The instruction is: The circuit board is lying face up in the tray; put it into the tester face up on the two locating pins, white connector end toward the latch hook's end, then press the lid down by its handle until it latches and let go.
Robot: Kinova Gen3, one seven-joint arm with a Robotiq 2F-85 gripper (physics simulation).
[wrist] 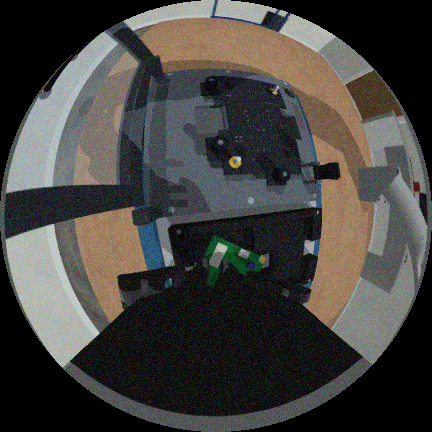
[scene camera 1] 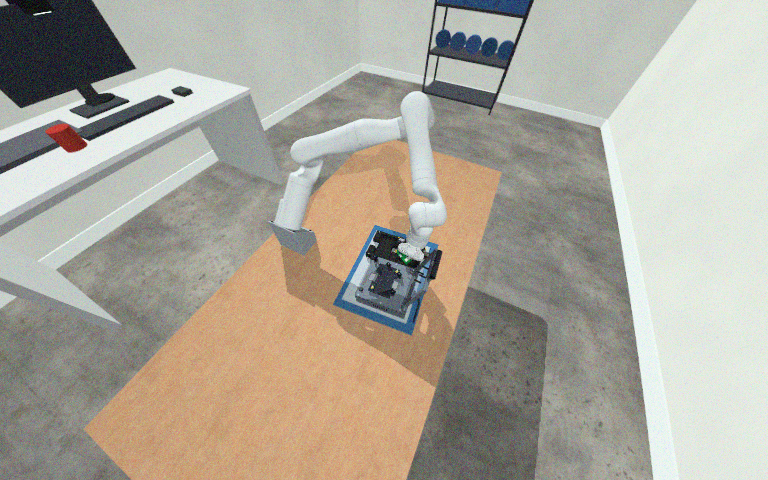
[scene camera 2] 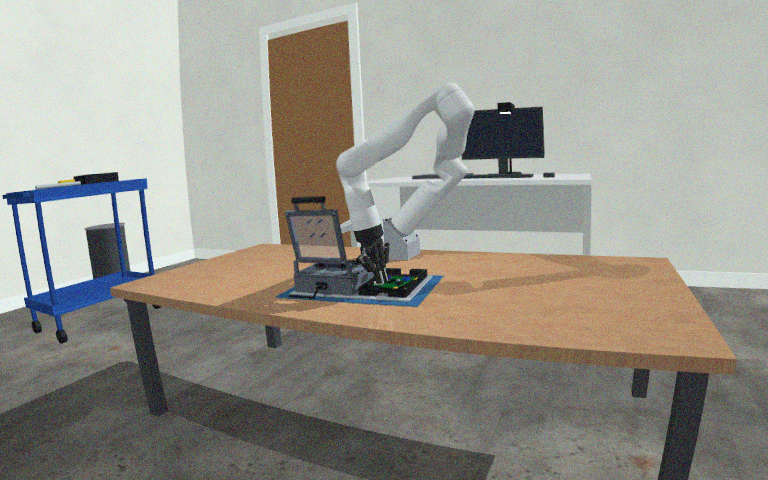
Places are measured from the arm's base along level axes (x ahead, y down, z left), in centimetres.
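Pixels of known places: gripper, between the fingertips: point(wrist: 213, 266) point(scene camera 2: 382, 283); arm's base, origin of its link: point(wrist: 392, 185) point(scene camera 1: 288, 225) point(scene camera 2: 401, 226).
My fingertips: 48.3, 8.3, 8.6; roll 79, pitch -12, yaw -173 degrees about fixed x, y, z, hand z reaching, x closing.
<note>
Ahead of a thing's pixels: the offset from my fingertips to its top centre, as dx, dy, dz. "spot": to the spot under its first point. Level surfaces: height alone.
The green circuit board @[-0.5, -2.1, +2.7] point(scene camera 1: 403, 255) point(scene camera 2: 394, 282) point(wrist: 230, 255) lies face up in the black tray @[spot: -12.1, +1.0, +4.3] point(scene camera 1: 385, 241) point(scene camera 2: 416, 273) point(wrist: 284, 238), its white connector showing in the wrist view. My gripper point(scene camera 1: 411, 252) point(scene camera 2: 380, 271) point(wrist: 213, 266) is down at the tray and shut on the board's edge; I cannot tell whether the board is off the tray floor. The grey tester point(scene camera 1: 383, 283) point(scene camera 2: 322, 282) point(wrist: 181, 132) stands beside the tray with its nest empty. Two yellow locating pins point(wrist: 235, 162) point(wrist: 274, 90) stand in it. Its clear lid @[+6.8, -19.8, -15.8] point(scene camera 2: 315, 236) is upright, handle @[+9.0, -24.7, -15.8] point(scene camera 1: 434, 264) point(scene camera 2: 308, 200) on top.
Tester and tray sit on a blue mat @[dy +2.7] point(scene camera 1: 353, 306) point(scene camera 2: 420, 298) on the wooden table @[dy +2.9] point(scene camera 1: 271, 387) point(scene camera 2: 529, 310). A white desk point(scene camera 1: 193, 103) point(scene camera 2: 477, 180) with a monitor, a shelf rack point(scene camera 1: 503, 82) and a blue cart point(scene camera 2: 105, 186) stand off the table.
</note>
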